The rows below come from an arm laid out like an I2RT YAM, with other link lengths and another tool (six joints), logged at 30 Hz.
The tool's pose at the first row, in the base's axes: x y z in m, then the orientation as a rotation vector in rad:
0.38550 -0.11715 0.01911 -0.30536 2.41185 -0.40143
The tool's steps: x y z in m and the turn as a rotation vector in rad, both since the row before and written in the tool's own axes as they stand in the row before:
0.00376 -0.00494 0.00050 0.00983 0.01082 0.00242
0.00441 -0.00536 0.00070 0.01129 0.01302 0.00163
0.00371 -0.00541 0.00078 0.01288 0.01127 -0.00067
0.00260 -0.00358 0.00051 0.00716 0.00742 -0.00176
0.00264 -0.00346 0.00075 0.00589 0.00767 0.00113
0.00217 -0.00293 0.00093 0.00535 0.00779 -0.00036
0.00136 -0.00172 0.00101 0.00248 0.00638 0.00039
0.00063 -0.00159 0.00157 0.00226 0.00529 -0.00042
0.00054 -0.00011 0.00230 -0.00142 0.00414 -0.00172
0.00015 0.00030 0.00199 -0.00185 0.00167 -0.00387
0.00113 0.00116 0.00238 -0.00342 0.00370 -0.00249
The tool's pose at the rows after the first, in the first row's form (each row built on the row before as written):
0.38356 -0.12302 0.01836 -0.29661 2.41988 -0.41473
0.38123 -0.12951 0.01730 -0.28782 2.42953 -0.43071
0.37940 -0.13583 0.01667 -0.28137 2.43682 -0.44925
0.37803 -0.14004 0.01623 -0.27929 2.44189 -0.46048
0.37674 -0.14421 0.01558 -0.27412 2.44764 -0.46900
0.37585 -0.14780 0.01487 -0.27098 2.45360 -0.47755
0.37553 -0.15006 0.01408 -0.26834 2.45906 -0.48196
0.37610 -0.15213 0.01321 -0.26698 2.46350 -0.48619
0.37706 -0.15304 0.01125 -0.26895 2.46792 -0.48620
0.37811 -0.15337 0.00956 -0.27423 2.47002 -0.48598
0.37853 -0.15332 0.00671 -0.27806 2.47460 -0.48377

